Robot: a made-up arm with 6 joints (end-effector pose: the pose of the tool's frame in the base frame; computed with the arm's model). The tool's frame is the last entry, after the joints. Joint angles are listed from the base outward.
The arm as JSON. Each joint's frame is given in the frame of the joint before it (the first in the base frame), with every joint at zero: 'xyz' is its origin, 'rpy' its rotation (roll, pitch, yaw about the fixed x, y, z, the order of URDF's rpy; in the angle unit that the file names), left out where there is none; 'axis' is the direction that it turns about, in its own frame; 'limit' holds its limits. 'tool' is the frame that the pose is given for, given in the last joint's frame.
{
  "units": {
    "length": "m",
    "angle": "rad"
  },
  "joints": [
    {
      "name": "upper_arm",
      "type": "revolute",
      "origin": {
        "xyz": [
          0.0,
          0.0,
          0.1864
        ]
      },
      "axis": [
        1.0,
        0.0,
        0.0
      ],
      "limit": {
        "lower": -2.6,
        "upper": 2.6
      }
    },
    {
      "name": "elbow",
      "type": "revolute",
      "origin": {
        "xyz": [
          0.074,
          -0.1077,
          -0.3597
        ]
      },
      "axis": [
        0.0,
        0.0,
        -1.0
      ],
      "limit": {
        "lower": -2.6,
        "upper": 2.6
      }
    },
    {
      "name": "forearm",
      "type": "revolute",
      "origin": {
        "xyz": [
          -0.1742,
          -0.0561,
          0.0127
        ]
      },
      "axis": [
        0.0,
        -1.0,
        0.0
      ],
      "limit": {
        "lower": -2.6,
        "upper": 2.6
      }
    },
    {
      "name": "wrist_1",
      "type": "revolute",
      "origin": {
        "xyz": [
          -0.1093,
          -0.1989,
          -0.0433
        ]
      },
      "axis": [
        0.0,
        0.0,
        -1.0
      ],
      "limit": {
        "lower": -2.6,
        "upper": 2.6
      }
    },
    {
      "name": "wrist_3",
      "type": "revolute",
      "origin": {
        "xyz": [
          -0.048,
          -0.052,
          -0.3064
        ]
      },
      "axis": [
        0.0,
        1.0,
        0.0
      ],
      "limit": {
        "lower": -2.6,
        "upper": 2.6
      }
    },
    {
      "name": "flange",
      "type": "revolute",
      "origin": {
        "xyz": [
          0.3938,
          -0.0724,
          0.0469
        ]
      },
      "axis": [
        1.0,
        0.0,
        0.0
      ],
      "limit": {
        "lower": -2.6,
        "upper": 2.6
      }
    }
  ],
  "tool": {
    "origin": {
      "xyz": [
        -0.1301,
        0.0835,
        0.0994
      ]
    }
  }
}
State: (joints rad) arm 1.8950 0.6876 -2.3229 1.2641 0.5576 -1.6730
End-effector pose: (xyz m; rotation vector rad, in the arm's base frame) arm -0.5680 -0.0447 0.0550 0.5061 -0.5869 -3.0245
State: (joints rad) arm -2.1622 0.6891 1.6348 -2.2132 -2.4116 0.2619
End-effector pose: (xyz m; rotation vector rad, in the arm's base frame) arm -0.1559 0.1725 0.7478 0.0801 1.7238 2.1161
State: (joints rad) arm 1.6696 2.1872 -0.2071 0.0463 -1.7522 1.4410
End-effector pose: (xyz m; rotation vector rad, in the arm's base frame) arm 0.0171 0.3265 0.8225 0.7034 -0.5219 -1.5375
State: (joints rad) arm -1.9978 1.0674 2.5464 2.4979 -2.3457 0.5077
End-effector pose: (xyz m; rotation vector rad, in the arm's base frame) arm 0.0543 -0.0467 0.1977 -1.0824 1.7355 0.0091
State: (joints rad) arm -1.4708 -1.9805 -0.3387 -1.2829 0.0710 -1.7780
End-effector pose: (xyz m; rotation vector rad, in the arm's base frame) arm 0.2618 -0.7781 0.4868 -0.2096 -0.0125 -2.9562
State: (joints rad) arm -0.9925 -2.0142 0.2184 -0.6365 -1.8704 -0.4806
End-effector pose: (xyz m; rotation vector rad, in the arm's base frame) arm 0.6057 -0.6212 0.1661 1.2827 -0.2442 1.2995
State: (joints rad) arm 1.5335 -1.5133 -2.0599 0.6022 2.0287 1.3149
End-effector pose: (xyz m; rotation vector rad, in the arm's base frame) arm 0.4406 -0.2048 -0.5726 -0.4650 1.5702 -1.0458
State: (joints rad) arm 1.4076 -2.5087 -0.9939 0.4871 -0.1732 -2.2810
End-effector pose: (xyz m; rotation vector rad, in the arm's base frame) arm 0.7232 0.5800 0.0674 -1.5480 -2.0474 -0.5907
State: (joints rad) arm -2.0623 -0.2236 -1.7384 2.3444 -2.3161 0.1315
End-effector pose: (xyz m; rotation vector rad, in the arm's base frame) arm -0.3686 -0.2610 0.5303 1.7741 -0.7409 -0.9340
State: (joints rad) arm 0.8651 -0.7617 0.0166 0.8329 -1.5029 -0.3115
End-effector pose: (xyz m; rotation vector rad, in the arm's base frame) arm -0.1006 0.0083 -0.4658 0.3987 -1.2330 -0.9029
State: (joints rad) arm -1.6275 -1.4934 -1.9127 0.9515 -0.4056 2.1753
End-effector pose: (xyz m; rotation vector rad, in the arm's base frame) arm 0.5920 -0.0543 0.6207 -1.1525 0.5133 -0.5457
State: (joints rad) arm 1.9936 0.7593 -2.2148 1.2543 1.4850 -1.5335
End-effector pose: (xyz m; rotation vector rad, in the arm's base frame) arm -0.4869 -0.1859 0.2561 0.0052 -0.6645 -2.1732
